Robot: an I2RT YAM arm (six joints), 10 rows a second.
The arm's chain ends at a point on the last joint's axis. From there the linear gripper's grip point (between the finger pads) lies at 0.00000 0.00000 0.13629 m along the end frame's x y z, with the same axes.
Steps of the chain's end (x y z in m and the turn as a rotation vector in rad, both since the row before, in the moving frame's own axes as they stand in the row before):
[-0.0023, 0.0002, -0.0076, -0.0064, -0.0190, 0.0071]
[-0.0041, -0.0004, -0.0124, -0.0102, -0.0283, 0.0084]
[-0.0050, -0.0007, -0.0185, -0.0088, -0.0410, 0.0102]
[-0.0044, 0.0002, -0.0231, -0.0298, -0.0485, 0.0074]
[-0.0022, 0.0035, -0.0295, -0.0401, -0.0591, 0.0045]
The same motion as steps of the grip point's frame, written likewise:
[-0.0049, 0.0011, -0.0076, -0.0064, -0.0190, 0.0071]
[-0.0080, 0.0010, -0.0125, -0.0102, -0.0283, 0.0084]
[-0.0106, 0.0005, -0.0186, -0.0088, -0.0410, 0.0102]
[-0.0110, 0.0042, -0.0233, -0.0298, -0.0485, 0.0074]
[-0.0103, 0.0089, -0.0298, -0.0401, -0.0591, 0.0045]

